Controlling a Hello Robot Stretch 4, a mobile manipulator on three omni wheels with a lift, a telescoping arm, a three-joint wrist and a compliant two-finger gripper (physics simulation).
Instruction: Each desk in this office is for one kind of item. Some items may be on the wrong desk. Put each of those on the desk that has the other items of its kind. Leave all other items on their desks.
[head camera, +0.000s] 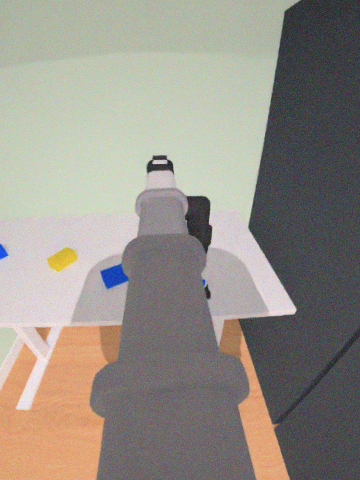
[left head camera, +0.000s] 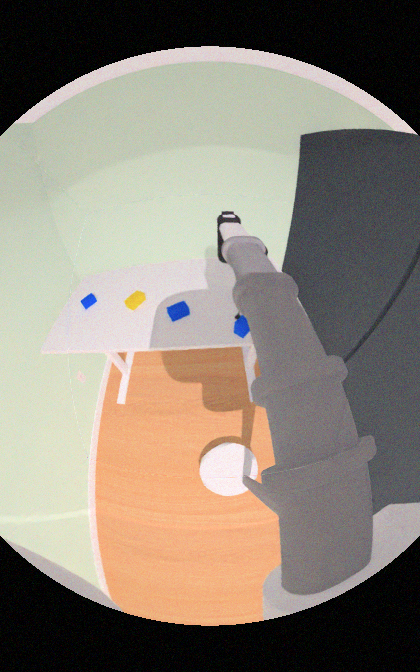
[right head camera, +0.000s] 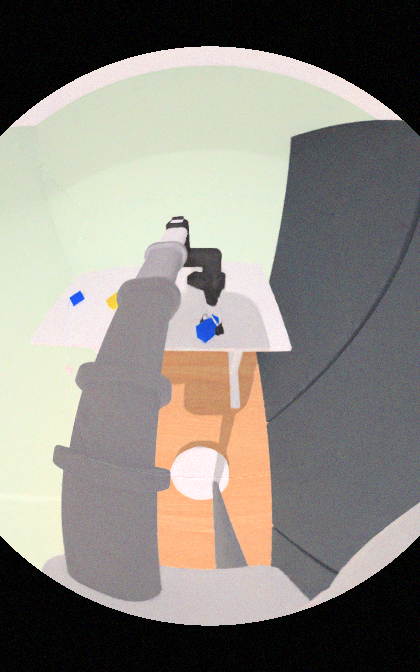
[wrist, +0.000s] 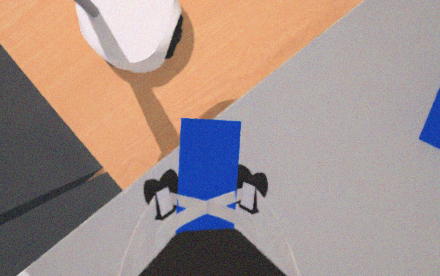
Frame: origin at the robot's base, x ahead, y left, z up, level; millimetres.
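Seen in the pictures: gripper, fingertip midpoint: (wrist: 206, 182).
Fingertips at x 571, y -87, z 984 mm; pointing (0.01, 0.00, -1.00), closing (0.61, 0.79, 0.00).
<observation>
Offsets run from my fingertips to a thing's top centre. "spot": to the spot under its first point. Level surfaces: height alone.
My gripper (right head camera: 212, 322) (wrist: 206, 182) is shut on a blue block @(dx -11, dy +10, dz +54 mm) (left head camera: 241, 327) (right head camera: 205, 331) (wrist: 209, 155). The block is over the right front part of the white desk @(dz -61 mm) (head camera: 30, 300) (left head camera: 65, 340) (right head camera: 280, 340) (wrist: 325, 150); its far end reaches across the desk edge in the wrist view. I cannot tell whether it touches the top. On the desk, a second blue block @(dx +156, dy +288, dz -16 mm) (head camera: 114, 276) (left head camera: 178, 311) (wrist: 434, 122) lies left of the gripper, then a yellow block @(dx +280, dy +536, dz -16 mm) (head camera: 62, 259) (left head camera: 135, 300) (right head camera: 112, 301), then another blue block @(spot: dx +352, dy +847, dz -30 mm) (head camera: 2, 251) (left head camera: 89, 301) (right head camera: 77, 298) farthest left. My arm hides most of the gripper in the head view.
A tall dark panel (head camera: 320, 200) (left head camera: 350, 200) (right head camera: 350, 250) (wrist: 35, 150) stands close along the desk's right side. A white round object (left head camera: 220, 470) (right head camera: 195, 472) (wrist: 145, 30) with a grey post is on the wooden floor in front of the desk. A pale green wall (head camera: 125, 125) is behind the desk.
</observation>
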